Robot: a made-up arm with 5 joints.
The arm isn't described. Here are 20 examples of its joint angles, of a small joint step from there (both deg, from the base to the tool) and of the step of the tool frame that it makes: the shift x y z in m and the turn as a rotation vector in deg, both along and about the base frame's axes.
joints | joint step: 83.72 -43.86 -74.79 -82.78 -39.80 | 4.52 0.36 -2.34 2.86 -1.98
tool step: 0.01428 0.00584 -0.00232 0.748 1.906 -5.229
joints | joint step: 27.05 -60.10 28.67 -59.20 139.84 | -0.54 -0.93 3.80 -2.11 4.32
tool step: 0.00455 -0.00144 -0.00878 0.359 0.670 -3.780
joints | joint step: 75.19 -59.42 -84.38 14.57 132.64 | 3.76 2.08 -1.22 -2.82 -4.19
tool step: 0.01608 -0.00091 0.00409 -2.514 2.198 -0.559
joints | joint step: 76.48 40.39 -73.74 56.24 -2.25 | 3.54 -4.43 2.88 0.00 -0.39
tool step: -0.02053 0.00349 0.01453 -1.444 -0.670 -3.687
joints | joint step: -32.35 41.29 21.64 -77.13 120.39 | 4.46 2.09 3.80 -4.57 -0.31
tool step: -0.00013 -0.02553 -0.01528 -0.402 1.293 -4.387
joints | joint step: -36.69 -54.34 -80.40 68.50 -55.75 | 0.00 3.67 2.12 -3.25 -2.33
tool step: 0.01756 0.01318 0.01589 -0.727 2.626 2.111
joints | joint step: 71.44 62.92 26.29 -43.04 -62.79 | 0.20 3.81 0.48 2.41 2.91
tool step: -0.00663 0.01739 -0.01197 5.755 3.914 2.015
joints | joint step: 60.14 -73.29 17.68 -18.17 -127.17 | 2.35 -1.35 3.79 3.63 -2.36
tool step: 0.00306 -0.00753 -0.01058 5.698 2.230 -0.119
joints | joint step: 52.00 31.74 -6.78 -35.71 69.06 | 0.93 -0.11 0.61 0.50 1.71
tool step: -0.00455 -0.00287 -0.00218 -0.232 1.944 -1.234
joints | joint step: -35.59 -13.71 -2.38 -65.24 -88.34 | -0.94 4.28 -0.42 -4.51 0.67
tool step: 0.00912 0.01151 -0.01351 0.304 -0.583 0.277
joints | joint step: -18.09 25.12 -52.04 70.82 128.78 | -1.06 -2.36 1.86 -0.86 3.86
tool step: -0.00590 0.00373 0.00576 -2.232 -2.187 3.703
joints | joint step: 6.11 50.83 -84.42 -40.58 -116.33 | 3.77 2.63 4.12 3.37 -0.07
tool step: 0.01642 -0.02461 -0.03063 1.433 10.020 -3.695
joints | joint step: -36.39 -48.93 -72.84 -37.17 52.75 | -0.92 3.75 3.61 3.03 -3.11
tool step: 0.02787 0.01659 0.02315 -8.465 6.637 2.295
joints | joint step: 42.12 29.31 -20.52 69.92 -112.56 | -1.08 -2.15 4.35 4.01 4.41
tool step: -0.00319 0.00905 -0.00029 3.650 5.061 5.446
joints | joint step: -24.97 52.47 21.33 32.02 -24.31 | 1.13 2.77 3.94 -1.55 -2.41
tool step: -0.01889 -0.01273 -0.01119 -2.825 4.384 -3.417
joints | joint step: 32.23 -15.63 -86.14 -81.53 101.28 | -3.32 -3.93 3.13 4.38 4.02
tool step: -0.01231 0.00293 0.00400 5.281 1.037 3.424
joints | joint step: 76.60 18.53 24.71 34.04 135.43 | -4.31 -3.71 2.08 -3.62 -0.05
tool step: 0.01783 0.00549 0.00987 -5.055 -1.421 4.259
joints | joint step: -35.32 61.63 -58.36 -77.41 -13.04 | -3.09 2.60 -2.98 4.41 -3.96
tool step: -0.00842 0.01741 -0.00726 -1.445 3.954 6.858
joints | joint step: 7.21 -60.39 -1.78 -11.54 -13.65 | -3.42 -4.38 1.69 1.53 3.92
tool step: -0.01751 0.00271 -0.00306 -1.167 -1.052 -0.354
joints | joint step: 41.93 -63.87 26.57 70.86 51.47 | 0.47 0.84 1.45 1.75 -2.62
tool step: 0.00241 -0.00380 -0.00620 4.291 1.563 -1.994
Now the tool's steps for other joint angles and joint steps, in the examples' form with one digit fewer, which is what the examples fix.
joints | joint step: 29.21 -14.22 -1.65 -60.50 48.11 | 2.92 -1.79 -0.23 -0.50 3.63
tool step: -0.0126 -0.0047 0.0073 -1.95 -1.77 -6.47
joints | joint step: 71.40 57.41 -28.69 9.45 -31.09 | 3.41 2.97 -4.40 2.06 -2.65
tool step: -0.0195 -0.0072 -0.0038 1.21 -1.80 -5.06
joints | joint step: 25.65 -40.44 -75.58 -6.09 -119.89 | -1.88 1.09 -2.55 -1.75 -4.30
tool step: -0.0050 -0.0013 -0.0018 -3.51 -1.92 5.46
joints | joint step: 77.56 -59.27 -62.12 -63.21 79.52 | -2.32 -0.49 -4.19 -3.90 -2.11
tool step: -0.0123 0.0102 -0.0172 -8.83 0.01 1.99
